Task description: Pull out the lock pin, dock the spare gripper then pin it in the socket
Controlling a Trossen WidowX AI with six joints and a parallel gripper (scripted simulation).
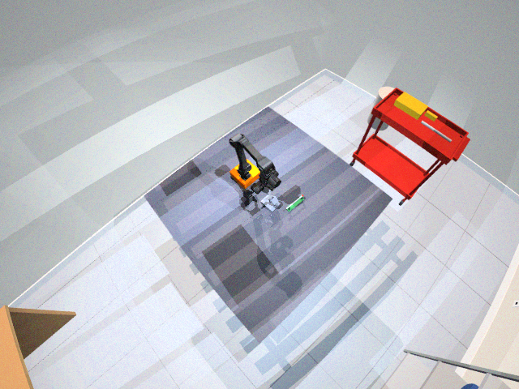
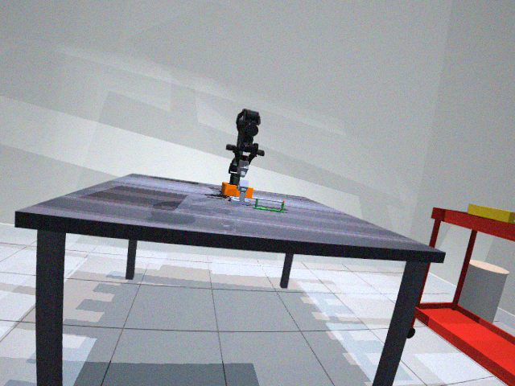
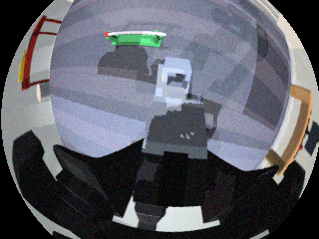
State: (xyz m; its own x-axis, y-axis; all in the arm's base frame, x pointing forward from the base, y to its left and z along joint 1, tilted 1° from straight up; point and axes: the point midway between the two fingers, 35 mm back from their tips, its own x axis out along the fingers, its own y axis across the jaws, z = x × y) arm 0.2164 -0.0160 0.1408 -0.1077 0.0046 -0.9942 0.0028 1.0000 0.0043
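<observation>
Now: gripper tip 18 cm short of the green cradle, 15 cm above it and 11 cm to the right of it. Round my gripper tip: spare gripper: 1 cm ahead; then mount: 12 cm below, 7 cm ahead.
</observation>
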